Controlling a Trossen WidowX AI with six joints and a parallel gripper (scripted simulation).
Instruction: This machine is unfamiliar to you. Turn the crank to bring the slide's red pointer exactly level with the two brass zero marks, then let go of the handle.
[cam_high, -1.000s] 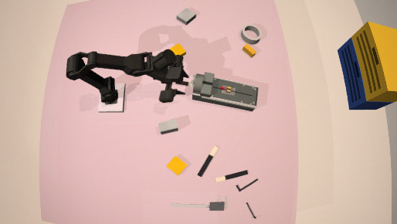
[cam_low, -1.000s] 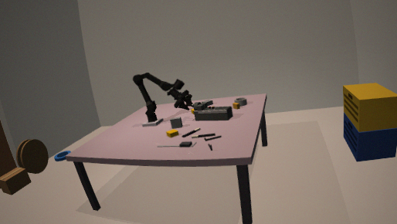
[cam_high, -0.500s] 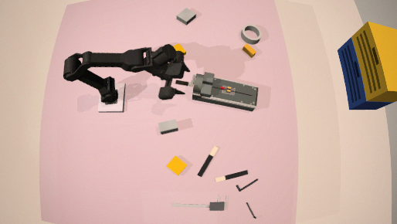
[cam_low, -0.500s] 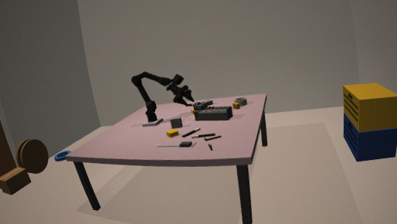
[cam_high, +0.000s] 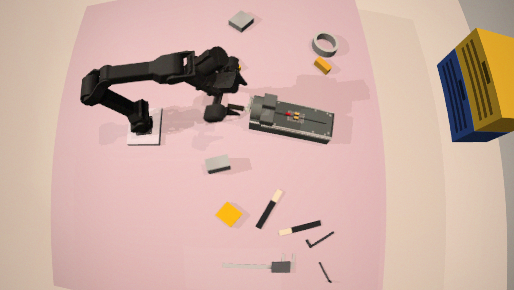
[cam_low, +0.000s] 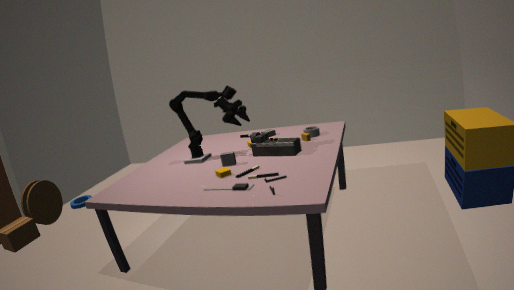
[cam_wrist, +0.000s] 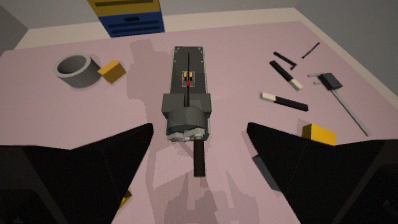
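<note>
Right now my gripper tip is 20 mm past the dark crank handle, 10 mm to the right of it and 70 mm above it. Also, from my gripper tip: orange block (300 mm ahead, 190 mm to the left, 170 mm below); red pointer (140 mm ahead, 20 mm to the right, 100 mm below).
</note>
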